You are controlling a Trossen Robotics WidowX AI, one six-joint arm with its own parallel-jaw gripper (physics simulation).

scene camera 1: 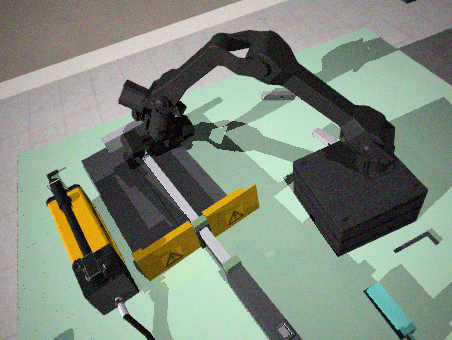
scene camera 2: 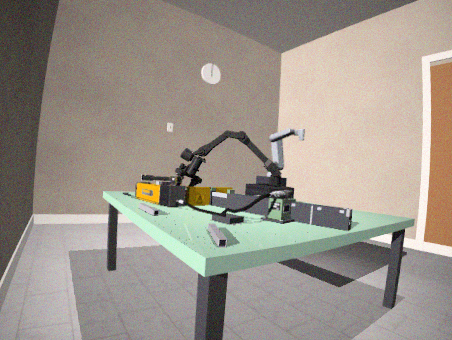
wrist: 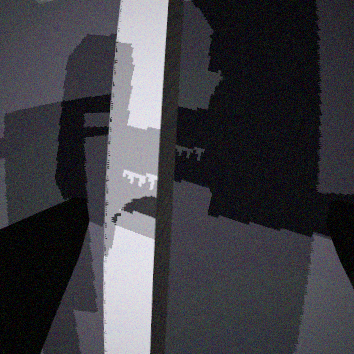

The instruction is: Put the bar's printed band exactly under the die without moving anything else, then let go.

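Pixels of known places: gripper, fingertip midpoint: (scene camera 1: 155, 152) (wrist: 210, 211); arm's base at its link origin: (scene camera 1: 373, 164) (scene camera 2: 274, 185).
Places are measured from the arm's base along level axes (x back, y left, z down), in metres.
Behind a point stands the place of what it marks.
A long light grey bar (scene camera 1: 171, 189) @[x -0.440, y -0.166, z 0.050 m] (wrist: 130, 281) @[x -0.474, y -0.286, z 0.050 m] lies along a dark bed (scene camera 1: 133, 202) @[x -0.542, y -0.183, z 0.070 m] and runs through the gap between two yellow guard plates (scene camera 1: 168, 249) @[x -0.481, y -0.004, z 0.052 m] (scene camera 1: 231, 209) @[x -0.320, y -0.054, z 0.058 m] (scene camera 2: 198, 195) @[x -0.491, y -0.002, z 0.068 m]. One green band (scene camera 1: 200, 222) @[x -0.396, y -0.027, z 0.027 m] on the bar sits in that gap. A second green band (scene camera 1: 231, 262) @[x -0.362, y 0.090, z 0.026 m] lies past the guards, toward the near end. My gripper (scene camera 1: 152, 146) @[x -0.457, y -0.320, z 0.057 m] (scene camera 2: 192, 182) (wrist: 210, 211) @[x -0.457, y -0.320, z 0.057 m] is open and low over the bar's far end. In the wrist view the bar stands between the fingers, nearer the left one, with nothing gripped.
A yellow and black tool (scene camera 1: 86, 249) @[x -0.634, y -0.028, z -0.014 m] with a cable lies left of the bed. The arm's black base (scene camera 1: 346, 202) @[x -0.097, y 0.061, z 0.009 m] stands at the right. Small grey bars (scene camera 1: 278, 95) @[x -0.045, y -0.442, z 0.102 m] (scene camera 1: 324, 135) @[x -0.002, y -0.217, z 0.099 m] lie behind it. A cyan piece (scene camera 1: 381, 300) @[x -0.115, y 0.239, z 0.092 m] is at the right edge.
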